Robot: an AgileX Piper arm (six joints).
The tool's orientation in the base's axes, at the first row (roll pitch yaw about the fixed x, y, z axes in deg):
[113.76 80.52 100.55]
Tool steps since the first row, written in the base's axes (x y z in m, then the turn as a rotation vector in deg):
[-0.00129 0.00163 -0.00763 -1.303 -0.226 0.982]
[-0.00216 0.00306 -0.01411 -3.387 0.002 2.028]
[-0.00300 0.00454 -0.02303 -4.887 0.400 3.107]
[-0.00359 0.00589 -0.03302 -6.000 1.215 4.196]
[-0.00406 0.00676 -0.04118 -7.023 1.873 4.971]
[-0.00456 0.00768 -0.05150 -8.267 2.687 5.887]
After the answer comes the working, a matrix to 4 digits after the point.
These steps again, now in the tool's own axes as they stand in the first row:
[0.00783 0.00012 -0.00111 -0.966 -0.370 -1.282]
[0.01448 0.00032 -0.00185 -1.898 -0.474 -3.429]
[0.02354 0.00020 -0.00240 -2.852 -0.275 -5.048]
[0.03363 -0.00014 -0.00261 -3.761 0.416 -6.385]
[0.04183 -0.00065 -0.00272 -4.388 0.929 -7.578]
[0.05218 -0.00143 -0.00273 -5.122 1.562 -9.030]

The tool's axes in the first row as the columns of a matrix, in the base's axes (rounded; the answer above uses it unrounded):
[-0.0302 0.2308 0.9725]
[0.1619 0.9613 -0.2231]
[-0.9863 0.1507 -0.0664]

